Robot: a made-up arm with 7 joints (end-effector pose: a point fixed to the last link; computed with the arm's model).
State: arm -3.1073 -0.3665 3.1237 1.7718 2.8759 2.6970 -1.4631
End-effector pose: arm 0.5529 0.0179 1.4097 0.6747 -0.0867 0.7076 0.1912
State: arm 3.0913 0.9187 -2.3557 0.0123 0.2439 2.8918 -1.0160
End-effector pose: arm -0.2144 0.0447 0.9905 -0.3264 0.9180 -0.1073 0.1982
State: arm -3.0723 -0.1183 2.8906 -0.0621 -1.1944 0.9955 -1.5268
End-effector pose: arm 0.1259 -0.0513 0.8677 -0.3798 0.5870 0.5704 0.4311
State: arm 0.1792 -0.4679 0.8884 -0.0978 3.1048 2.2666 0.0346
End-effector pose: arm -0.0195 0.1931 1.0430 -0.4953 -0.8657 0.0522 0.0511
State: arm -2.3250 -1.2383 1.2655 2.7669 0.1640 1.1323 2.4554
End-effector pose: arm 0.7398 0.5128 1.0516 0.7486 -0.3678 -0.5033 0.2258
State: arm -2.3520 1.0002 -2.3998 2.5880 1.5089 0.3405 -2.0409
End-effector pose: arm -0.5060 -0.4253 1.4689 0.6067 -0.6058 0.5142 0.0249
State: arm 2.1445 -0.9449 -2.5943 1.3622 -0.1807 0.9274 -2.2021
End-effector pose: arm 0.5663 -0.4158 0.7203 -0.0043 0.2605 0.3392 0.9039
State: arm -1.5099 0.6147 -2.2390 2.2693 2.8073 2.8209 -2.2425
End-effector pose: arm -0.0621 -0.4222 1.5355 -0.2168 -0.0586 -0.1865 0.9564
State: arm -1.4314 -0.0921 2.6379 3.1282 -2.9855 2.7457 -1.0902
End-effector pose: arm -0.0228 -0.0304 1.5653 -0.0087 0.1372 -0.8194 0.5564
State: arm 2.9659 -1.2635 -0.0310 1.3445 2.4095 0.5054 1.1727
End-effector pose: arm 0.3686 -0.0137 1.3761 0.6817 -0.7063 0.0716 0.1772
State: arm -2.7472 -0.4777 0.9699 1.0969 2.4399 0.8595 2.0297
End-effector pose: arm 0.0919 -0.3829 1.3255 -0.7386 -0.1446 -0.3057 0.5832
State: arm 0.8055 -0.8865 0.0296 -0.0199 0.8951 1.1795 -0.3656
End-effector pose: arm -0.0975 0.0237 0.9413 0.0598 0.6493 -0.1164 0.7492
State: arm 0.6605 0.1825 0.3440 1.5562 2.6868 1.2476 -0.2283
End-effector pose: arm 0.2744 0.4551 1.3664 0.5404 0.8386 0.0627 0.0286
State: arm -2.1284 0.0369 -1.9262 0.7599 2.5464 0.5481 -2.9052
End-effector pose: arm -0.1733 0.3749 1.0564 0.2681 0.1875 0.7275 0.6030
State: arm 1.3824 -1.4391 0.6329 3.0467 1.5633 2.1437 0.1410
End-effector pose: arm -0.2656 -0.7902 0.7982 0.0444 -0.3250 0.8937 0.3060
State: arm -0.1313 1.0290 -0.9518 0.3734 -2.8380 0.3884 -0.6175
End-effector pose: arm 0.1616 -0.2085 0.7796 -0.3096 0.5054 0.6453 0.4820
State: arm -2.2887 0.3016 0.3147 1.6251 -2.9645 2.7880 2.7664
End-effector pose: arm -0.3188 -0.3876 1.4091 0.6203 0.7711 -0.1362 0.0456
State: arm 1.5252 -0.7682 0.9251 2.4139 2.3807 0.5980 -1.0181
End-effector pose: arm -0.2668 -0.4708 1.5270 -0.3549 -0.5590 -0.7309 0.1651
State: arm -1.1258 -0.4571 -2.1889 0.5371 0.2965 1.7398 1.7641
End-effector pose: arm -0.3061 0.0712 0.9376 -0.4804 -0.3569 -0.1915 0.7779
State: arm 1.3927 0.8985 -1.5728 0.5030 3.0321 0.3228 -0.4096
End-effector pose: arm 0.2792 0.0776 0.9564 -0.7023 0.1876 0.6866 0.0162
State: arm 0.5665 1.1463 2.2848 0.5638 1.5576 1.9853 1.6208
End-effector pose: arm -0.0126 0.2742 1.2411 -0.9824 0.0516 -0.0362 0.1759
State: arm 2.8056 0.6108 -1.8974 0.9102 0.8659 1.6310 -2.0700
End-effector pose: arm 0.0149 0.4077 1.0818 -0.1750 0.3043 0.6705 0.6536
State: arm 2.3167 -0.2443 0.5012 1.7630 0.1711 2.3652 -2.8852
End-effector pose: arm -0.3081 -0.0689 1.3610 0.2126 0.1570 -0.6954 0.6683
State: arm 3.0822 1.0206 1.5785 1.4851 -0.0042 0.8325 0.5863
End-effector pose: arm -0.4624 -0.4473 1.1287 -0.7419 0.1829 0.6380 0.0949
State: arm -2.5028 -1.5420 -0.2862 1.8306 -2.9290 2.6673 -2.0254
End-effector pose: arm 0.5588 0.5682 1.0284 -0.4415 -0.0052 0.6424 0.6264
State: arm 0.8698 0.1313 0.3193 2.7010 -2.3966 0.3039 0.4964
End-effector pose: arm 0.1132 0.2592 1.6405 0.1460 -0.8456 -0.0252 0.5128
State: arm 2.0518 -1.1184 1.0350 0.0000 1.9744 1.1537 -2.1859
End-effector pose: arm -0.1571 -0.1312 0.8766 0.0133 0.1400 0.9677 0.2091
